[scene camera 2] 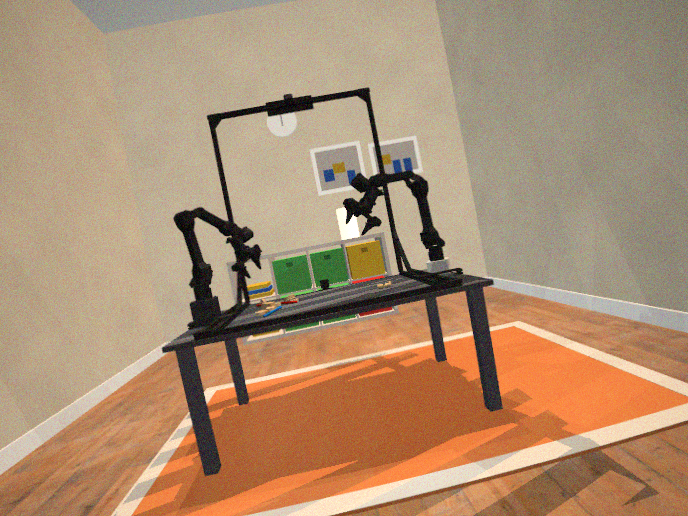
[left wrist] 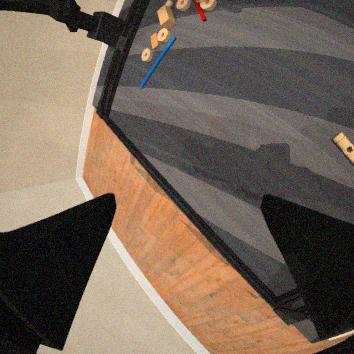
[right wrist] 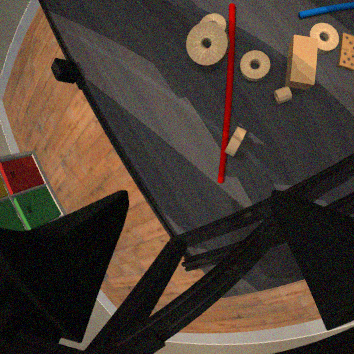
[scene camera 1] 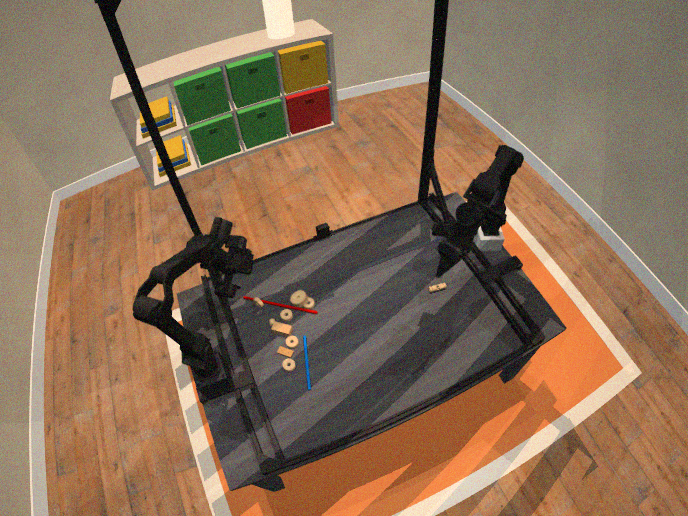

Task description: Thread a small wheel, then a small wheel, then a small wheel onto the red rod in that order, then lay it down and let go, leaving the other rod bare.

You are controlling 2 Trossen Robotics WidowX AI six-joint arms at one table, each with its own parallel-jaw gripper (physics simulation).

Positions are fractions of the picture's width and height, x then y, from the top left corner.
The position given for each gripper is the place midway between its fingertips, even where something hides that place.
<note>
The left gripper (scene camera 1: 0.64, 0.53) is open, holding nothing. The right gripper (scene camera 1: 0.35, 0.53) is open, holding nothing. Also in view: a red rod (right wrist: 0.65, 0.05).
The left gripper is seen too in the left wrist view (left wrist: 0.54, 0.57). The right gripper also shows in the right wrist view (right wrist: 0.57, 0.56).
</note>
